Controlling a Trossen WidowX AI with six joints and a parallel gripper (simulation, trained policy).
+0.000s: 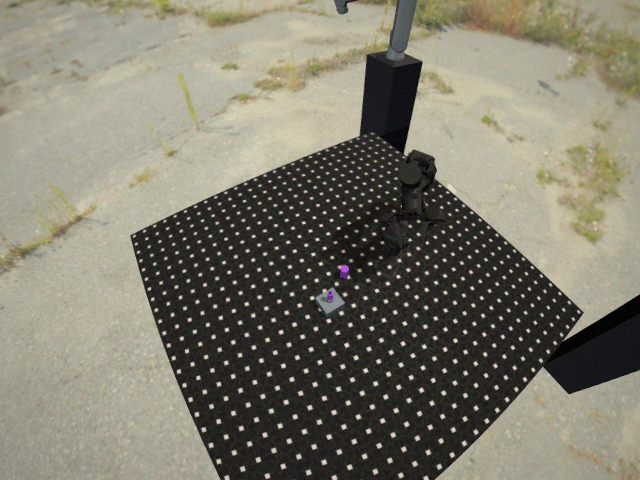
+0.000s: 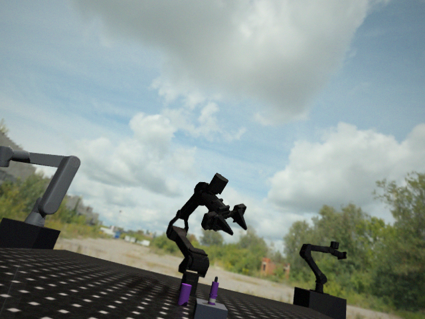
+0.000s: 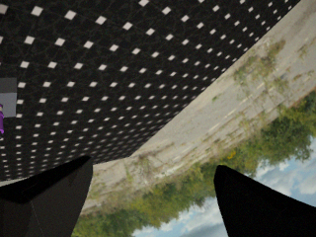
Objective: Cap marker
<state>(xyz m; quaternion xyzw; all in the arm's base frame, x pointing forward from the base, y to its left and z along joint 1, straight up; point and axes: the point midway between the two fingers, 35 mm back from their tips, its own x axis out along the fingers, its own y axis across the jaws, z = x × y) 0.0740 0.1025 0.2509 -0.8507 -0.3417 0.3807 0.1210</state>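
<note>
My gripper tip is now 120 mm short of the purple cap, 140 mm to the left of it and 210 mm above it. The rest, counted from my gripper tip: grey holder block 220 mm ahead, 70 mm to the right, 220 mm below.
</note>
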